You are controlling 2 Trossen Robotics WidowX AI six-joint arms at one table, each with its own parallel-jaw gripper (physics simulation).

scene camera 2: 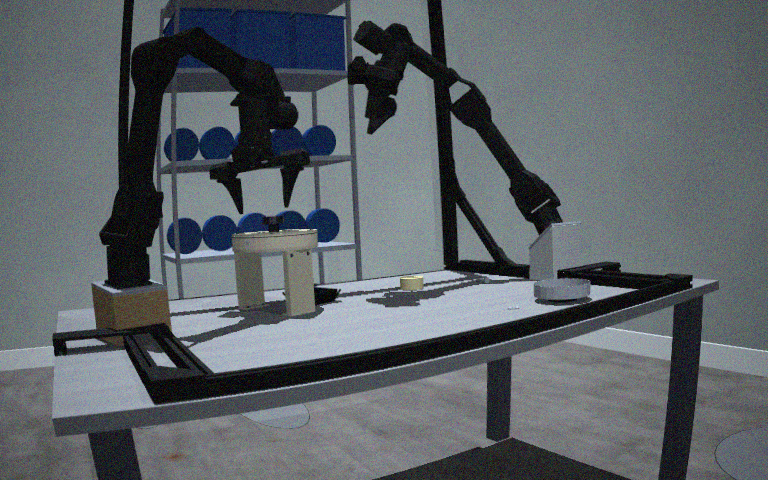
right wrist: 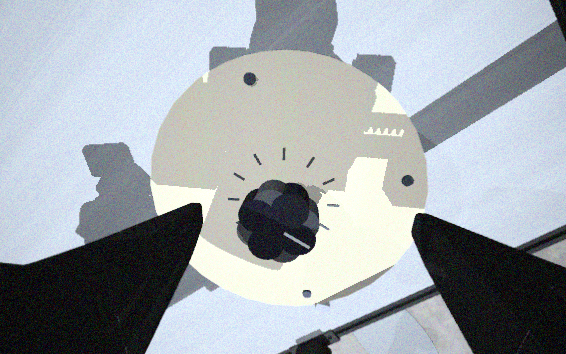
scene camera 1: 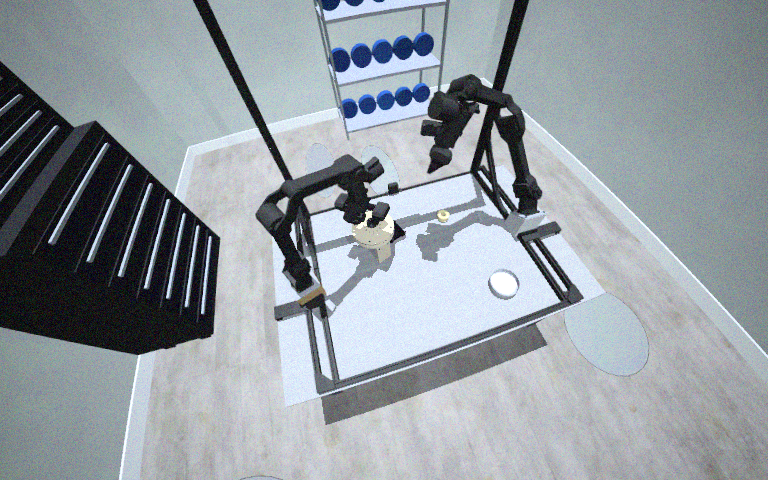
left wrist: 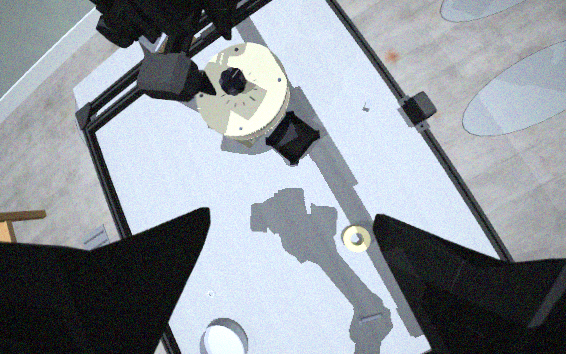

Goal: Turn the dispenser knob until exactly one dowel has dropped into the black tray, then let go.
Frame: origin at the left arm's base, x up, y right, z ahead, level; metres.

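Where they show: left gripper, fingertip midpoint: (scene camera 2: 368, 126) (scene camera 1: 430, 166) (left wrist: 293, 218); right gripper, fingertip midpoint: (scene camera 2: 263, 210) (right wrist: 307, 218) (scene camera 1: 366, 221) (left wrist: 221, 66); left arm's base at its link origin: (scene camera 2: 554, 234) (scene camera 1: 528, 211); right arm's base at its link origin: (scene camera 2: 128, 283) (scene camera 1: 302, 281).
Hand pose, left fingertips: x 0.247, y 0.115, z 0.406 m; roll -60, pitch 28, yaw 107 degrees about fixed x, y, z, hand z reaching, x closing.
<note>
Things, the pixels of their top centre, and the offset from my left fingertips. "*": a spot on its surface instead.
- cream round dispenser at its top centre: (right wrist: 282, 203) (left wrist: 238, 87) (scene camera 2: 273, 231) (scene camera 1: 372, 225) dx -0.201, dy -0.028, dz +0.222 m
- black tray at its top centre: (scene camera 2: 311, 290) (left wrist: 291, 137) (scene camera 1: 392, 231) dx -0.323, dy +0.007, dz +0.140 m
- pale yellow ring at its top centre: (left wrist: 357, 239) (scene camera 2: 411, 277) (scene camera 1: 443, 214) dx -0.322, dy +0.028, dz -0.102 m
- round white dish at its top centre: (scene camera 2: 562, 282) (left wrist: 220, 350) (scene camera 1: 505, 281) dx -0.315, dy -0.340, dz -0.200 m
- small black box at a spot on its surface: (left wrist: 420, 107) (scene camera 1: 394, 185) * dx -0.292, dy +0.237, dz +0.063 m
The cream round dispenser (scene camera 1: 362, 240) (scene camera 2: 274, 242) (left wrist: 270, 65) (right wrist: 280, 115) stands on legs. Its black lobed knob (scene camera 2: 273, 223) (left wrist: 233, 81) (right wrist: 272, 225) is on top; its white pointer line aims to the lower right in the right wrist view. The black tray (scene camera 1: 399, 232) (scene camera 2: 327, 295) (left wrist: 292, 137) is at the dispenser's foot. Its inside is dark with a paler patch; I cannot make out a dowel. My right gripper (scene camera 2: 264, 208) (right wrist: 307, 218) is open above the knob, fingers apart and not touching it. My left gripper (left wrist: 293, 218) is open, high over the table's back right.
A pale yellow ring (scene camera 1: 443, 210) (scene camera 2: 411, 283) (left wrist: 346, 239) lies right of the tray in scene camera 1. A round white dish (scene camera 1: 503, 284) (scene camera 2: 561, 289) (left wrist: 224, 340) is near the front right. A small black box (scene camera 1: 393, 187) (left wrist: 420, 107) sits on the back rail. Black rails edge the table.
</note>
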